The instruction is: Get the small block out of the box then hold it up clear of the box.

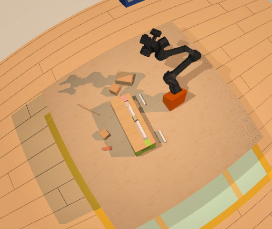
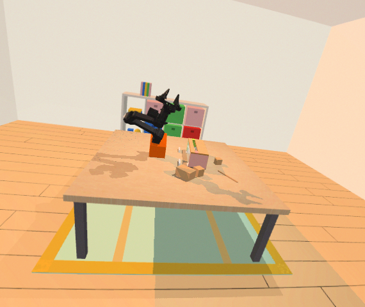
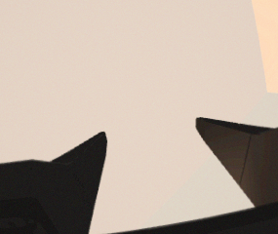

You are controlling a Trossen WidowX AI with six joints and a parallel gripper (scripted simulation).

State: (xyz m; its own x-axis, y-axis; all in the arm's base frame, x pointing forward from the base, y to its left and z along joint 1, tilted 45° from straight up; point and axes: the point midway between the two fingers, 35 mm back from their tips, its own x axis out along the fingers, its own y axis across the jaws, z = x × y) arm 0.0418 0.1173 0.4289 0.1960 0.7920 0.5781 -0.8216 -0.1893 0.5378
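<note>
The wooden box is 230 mm ahead of my gripper tip, 260 mm to the left of it and 490 mm below it. Also, from my gripper tip: tan block 240 mm ahead, 230 mm to the left, 470 mm below; thin stick 490 mm ahead, 20 mm to the right, 550 mm below.
</note>
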